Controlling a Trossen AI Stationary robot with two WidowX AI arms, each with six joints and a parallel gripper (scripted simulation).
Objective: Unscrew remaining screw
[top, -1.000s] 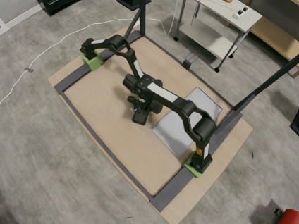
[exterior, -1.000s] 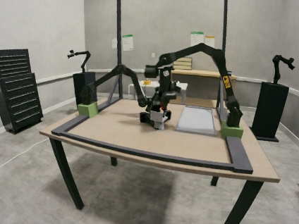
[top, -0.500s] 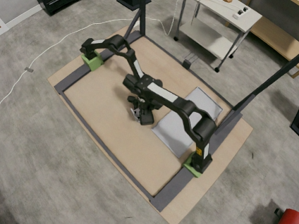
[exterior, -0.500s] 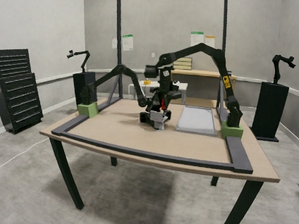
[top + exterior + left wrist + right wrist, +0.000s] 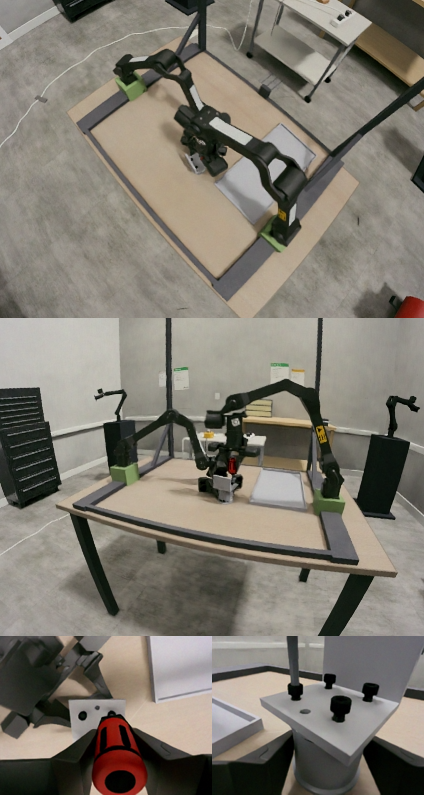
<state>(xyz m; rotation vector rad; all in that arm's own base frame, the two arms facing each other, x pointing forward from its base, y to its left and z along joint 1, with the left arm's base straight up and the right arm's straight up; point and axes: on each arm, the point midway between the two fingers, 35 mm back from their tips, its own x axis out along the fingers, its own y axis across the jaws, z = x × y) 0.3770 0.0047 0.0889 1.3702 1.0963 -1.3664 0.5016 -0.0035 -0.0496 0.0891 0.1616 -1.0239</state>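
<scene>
My left hand is 3 cm above the red screwdriver. Round my left hand: black screw: 8 cm below, 3 cm to the right, 1 cm behind; grey joint module: 12 cm below, 2 cm to the right, 1 cm ahead; light grey bracket: 8 cm below, 2 cm to the right, 1 cm ahead.
My right gripper is now 2 cm short of the grey joint module, 2 cm to the right of it and 1 cm above it. From my right hand the other things lie so: black screw 3 cm above; red screwdriver 1 cm ahead, 4 cm to the left, 9 cm above; light grey bracket 2 cm ahead, 1 cm to the left, 4 cm above.
</scene>
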